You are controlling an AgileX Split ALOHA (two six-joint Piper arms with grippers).
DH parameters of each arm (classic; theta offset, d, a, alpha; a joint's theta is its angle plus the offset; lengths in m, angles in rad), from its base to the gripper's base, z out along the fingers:
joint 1: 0 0.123 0 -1.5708
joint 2: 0.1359 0 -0.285 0
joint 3: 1.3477 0 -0.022 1.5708
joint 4: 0 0.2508 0 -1.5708
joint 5: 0 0 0.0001 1.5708
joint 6: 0 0.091 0 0
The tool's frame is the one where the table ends.
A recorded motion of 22 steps. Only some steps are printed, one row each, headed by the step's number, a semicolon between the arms.
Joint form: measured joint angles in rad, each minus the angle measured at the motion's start. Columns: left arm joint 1, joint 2, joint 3, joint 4, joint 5, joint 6; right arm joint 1, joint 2, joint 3, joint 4, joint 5, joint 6.
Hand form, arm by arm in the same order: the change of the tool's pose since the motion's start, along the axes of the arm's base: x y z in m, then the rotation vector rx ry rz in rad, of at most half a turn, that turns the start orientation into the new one. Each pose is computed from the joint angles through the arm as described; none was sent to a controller.
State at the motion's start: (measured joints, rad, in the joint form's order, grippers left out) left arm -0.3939 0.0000 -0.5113 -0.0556 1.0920 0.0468; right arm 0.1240 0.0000 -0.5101 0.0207 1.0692 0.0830
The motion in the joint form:
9: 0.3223 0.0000 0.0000 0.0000 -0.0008 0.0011; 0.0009 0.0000 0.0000 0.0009 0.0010 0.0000
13: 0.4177 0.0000 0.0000 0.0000 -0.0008 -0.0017; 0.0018 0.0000 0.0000 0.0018 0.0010 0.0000
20: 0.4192 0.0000 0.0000 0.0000 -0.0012 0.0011; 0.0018 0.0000 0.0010 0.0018 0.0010 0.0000
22: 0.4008 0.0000 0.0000 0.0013 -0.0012 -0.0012; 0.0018 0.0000 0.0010 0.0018 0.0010 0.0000
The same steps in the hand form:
9: 0.0009 -0.0027 0.0001 0.0007 -0.0011 0.3218; -0.0001 0.0001 -0.0001 0.0006 0.0011 0.0014
13: 0.0013 -0.0034 0.0001 -0.0016 -0.0004 0.4185; -0.0001 0.0001 -0.0001 0.0013 0.0012 0.0028
20: 0.0013 -0.0034 0.0001 0.0007 -0.0014 0.4187; 0.0001 0.0001 -0.0004 0.0012 0.0022 0.0028
22: 0.0012 -0.0032 0.0001 -0.0002 -0.0011 0.4022; 0.0001 0.0001 -0.0004 0.0012 0.0022 0.0028

